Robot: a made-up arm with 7 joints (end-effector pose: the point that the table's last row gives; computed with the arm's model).
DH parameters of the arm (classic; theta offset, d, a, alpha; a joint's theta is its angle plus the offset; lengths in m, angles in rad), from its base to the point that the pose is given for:
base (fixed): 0 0 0 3.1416
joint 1: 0 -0.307 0 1.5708
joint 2: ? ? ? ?
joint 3: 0 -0.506 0 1.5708
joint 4: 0 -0.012 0 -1.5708
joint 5: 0 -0.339 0 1.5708
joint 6: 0 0 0 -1.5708
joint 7: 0 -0.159 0 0
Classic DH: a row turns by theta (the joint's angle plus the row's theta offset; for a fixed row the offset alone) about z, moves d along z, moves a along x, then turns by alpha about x.
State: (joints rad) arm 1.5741 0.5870 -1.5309 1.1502 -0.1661 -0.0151 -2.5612
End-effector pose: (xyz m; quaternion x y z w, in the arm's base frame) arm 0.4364 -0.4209 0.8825 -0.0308 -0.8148 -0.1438 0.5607
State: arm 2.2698 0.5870 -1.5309 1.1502 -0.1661 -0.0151 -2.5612
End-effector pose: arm 0.0652 -0.6028 0.8825 -0.3067 -0.7555 -0.3263 0.4781
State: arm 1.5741 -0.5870 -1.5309 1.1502 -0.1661 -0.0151 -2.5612
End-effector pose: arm 0.4390 0.3672 0.9163 -0.3365 -0.7570 0.3317 0.4513
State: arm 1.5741 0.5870 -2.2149 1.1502 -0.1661 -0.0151 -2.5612
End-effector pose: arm 0.3546 -0.1767 1.0448 0.2249 -0.8805 0.0159 0.4170
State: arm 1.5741 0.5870 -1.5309 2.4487 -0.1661 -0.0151 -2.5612
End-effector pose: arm 0.3039 -0.0908 0.3966 0.1903 -0.3737 0.0676 0.9053
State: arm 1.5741 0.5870 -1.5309 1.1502 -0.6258 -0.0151 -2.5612
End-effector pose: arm 0.4365 -0.4215 0.8816 0.1543 -0.7990 -0.2701 0.5147
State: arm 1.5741 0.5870 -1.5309 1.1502 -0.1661 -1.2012 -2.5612
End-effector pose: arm 0.2839 -0.4852 0.9473 -0.2646 -0.8937 -0.3545 0.0747
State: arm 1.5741 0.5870 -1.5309 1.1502 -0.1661 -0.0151 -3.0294
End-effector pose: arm 0.4364 -0.4209 0.8825 0.1590 -0.7998 -0.2699 0.5121
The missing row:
joint 2: 0 -0.015 0 -1.5708
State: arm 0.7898 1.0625 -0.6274 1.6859 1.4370 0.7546 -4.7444
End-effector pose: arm 0.5272 -0.3158 0.1409 -0.1183 -0.1315 -0.4216 0.8894
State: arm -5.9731 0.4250 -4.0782 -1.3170 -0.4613 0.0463 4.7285
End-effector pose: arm 0.6061 0.2017 0.7732 0.7108 -0.0842 -0.5479 0.4331
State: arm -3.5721 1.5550 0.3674 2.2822 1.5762 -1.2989 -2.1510
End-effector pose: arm -0.2319 -0.1209 -0.0089 -0.2598 -0.4060 -0.3147 0.8177
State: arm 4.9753 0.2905 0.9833 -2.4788 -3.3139 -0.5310 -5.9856
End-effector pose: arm -0.3075 -0.0580 0.5350 -0.1200 0.6083 0.0909 0.7793
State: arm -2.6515 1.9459 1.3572 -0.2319 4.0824 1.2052 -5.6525
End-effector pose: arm -0.7778 0.2110 -0.0756 -0.3708 0.1994 0.0221 0.9068
